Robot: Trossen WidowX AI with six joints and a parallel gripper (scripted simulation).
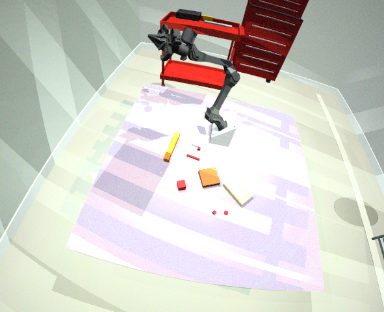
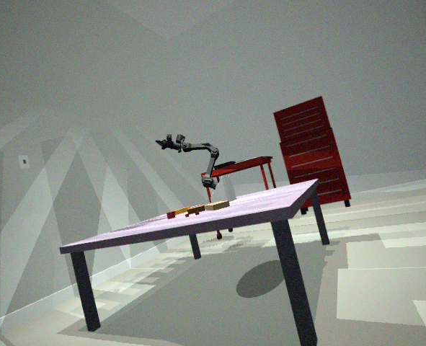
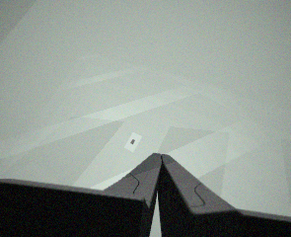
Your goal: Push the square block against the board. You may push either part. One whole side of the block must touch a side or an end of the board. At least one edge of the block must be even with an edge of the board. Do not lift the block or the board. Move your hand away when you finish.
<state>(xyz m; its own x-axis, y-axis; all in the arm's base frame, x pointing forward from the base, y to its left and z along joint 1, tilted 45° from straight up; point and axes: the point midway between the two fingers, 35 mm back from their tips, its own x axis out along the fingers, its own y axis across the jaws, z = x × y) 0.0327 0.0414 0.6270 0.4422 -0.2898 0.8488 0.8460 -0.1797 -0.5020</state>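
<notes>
My gripper tip is now 600 mm above the orange square block, 360 mm to the right of it and 330 mm short of it. The rest, counted from my gripper tip: red cube (590 mm below, 390 mm ahead, 200 mm to the left); thin red stick (600 mm below, 270 mm to the left, 190 mm ahead); long yellow-orange bar (600 mm below, 140 mm to the left, 130 mm ahead).
</notes>
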